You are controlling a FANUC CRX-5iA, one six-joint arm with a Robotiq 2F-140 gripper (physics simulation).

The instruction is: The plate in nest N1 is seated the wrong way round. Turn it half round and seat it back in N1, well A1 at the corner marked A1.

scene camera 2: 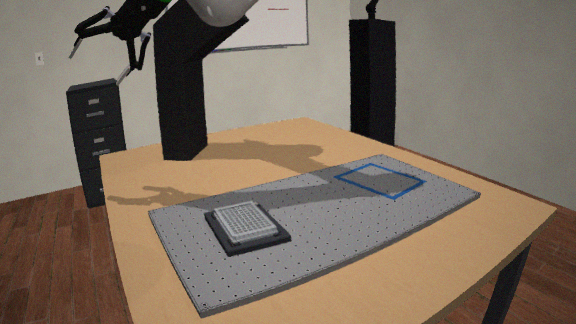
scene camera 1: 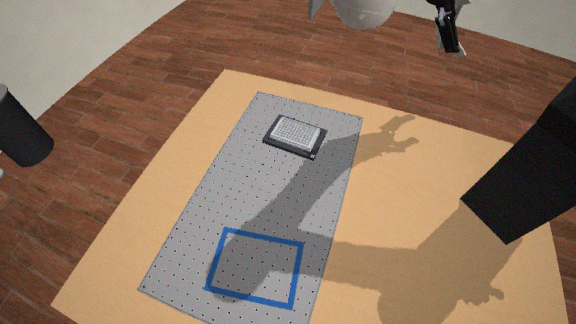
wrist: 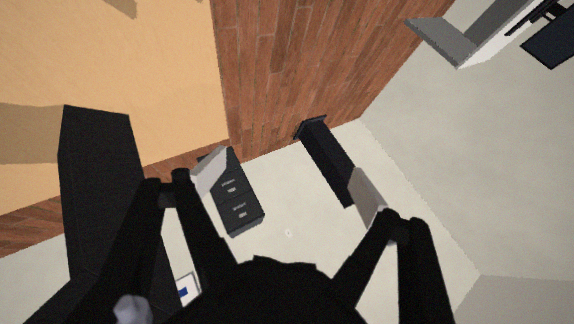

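Note:
A light grey well plate (scene camera 1: 296, 133) (scene camera 2: 245, 221) sits in a dark nest (scene camera 1: 287, 148) (scene camera 2: 258, 245) at one end of the grey perforated board. A small light mark shows at one corner of the nest in scene camera 1; its lettering and the plate's A1 mark are too small to read. My gripper (scene camera 2: 96, 70) (wrist: 289, 167) is wide open and empty, high up beyond the table edge and well away from the plate. In scene camera 1 part of the gripper shows at the top right. The plate and nest do not show in the wrist view.
The perforated board (scene camera 1: 240, 185) (scene camera 2: 320, 235) lies on the wooden table (scene camera 1: 410, 200) (scene camera 2: 350, 290) (wrist: 125, 65). A blue rectangle outline (scene camera 1: 262, 236) (scene camera 2: 352, 170) is at its other end. A black pedestal (scene camera 1: 530, 165) (scene camera 2: 180, 95) (wrist: 100, 185) stands on the table. A filing cabinet (scene camera 2: 97, 130) (wrist: 237, 200) stands behind.

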